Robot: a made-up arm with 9 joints. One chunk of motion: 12 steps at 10 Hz.
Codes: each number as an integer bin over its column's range. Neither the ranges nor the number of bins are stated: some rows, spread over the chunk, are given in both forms.
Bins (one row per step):
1: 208 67 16 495 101 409 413 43 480
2: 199 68 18 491 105 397 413 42 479
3: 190 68 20 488 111 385 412 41 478
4: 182 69 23 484 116 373 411 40 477
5: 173 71 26 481 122 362 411 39 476
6: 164 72 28 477 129 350 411 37 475
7: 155 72 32 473 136 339 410 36 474
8: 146 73 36 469 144 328 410 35 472
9: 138 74 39 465 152 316 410 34 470
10: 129 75 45 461 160 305 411 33 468
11: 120 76 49 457 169 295 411 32 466
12: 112 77 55 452 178 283 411 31 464
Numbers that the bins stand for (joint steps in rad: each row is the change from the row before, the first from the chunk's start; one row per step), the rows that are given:
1: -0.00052 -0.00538 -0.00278 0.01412 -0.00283 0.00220 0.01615 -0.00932 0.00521
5: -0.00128 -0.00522 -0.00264 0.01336 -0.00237 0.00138 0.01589 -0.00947 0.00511
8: -0.00186 -0.00514 -0.00251 0.01270 -0.00190 0.00078 0.01576 -0.00963 0.00501
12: -0.00259 -0.00499 -0.00225 0.01177 -0.00117 -0.00002 0.01589 -0.00979 0.00480
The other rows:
2: -0.00072 -0.00534 -0.00275 0.01390 -0.00274 0.00199 0.01615 -0.00936 0.00519
3: -0.00091 -0.00534 -0.00273 0.01374 -0.00261 0.00178 0.01602 -0.00940 0.00516
4: -0.00108 -0.00530 -0.00268 0.01352 -0.00250 0.00157 0.01589 -0.00943 0.00514
6: -0.00147 -0.00518 -0.00262 0.01314 -0.00222 0.00116 0.01589 -0.00955 0.00508
7: -0.00166 -0.00518 -0.00256 0.01292 -0.00207 0.00097 0.01576 -0.00959 0.00506
9: -0.00203 -0.00510 -0.00247 0.01248 -0.00173 0.00057 0.01576 -0.00967 0.00496
10: -0.00222 -0.00506 -0.00238 0.01226 -0.00156 0.00037 0.01589 -0.00971 0.00491
11: -0.00242 -0.00503 -0.00233 0.01204 -0.00136 0.00020 0.01589 -0.00975 0.00486

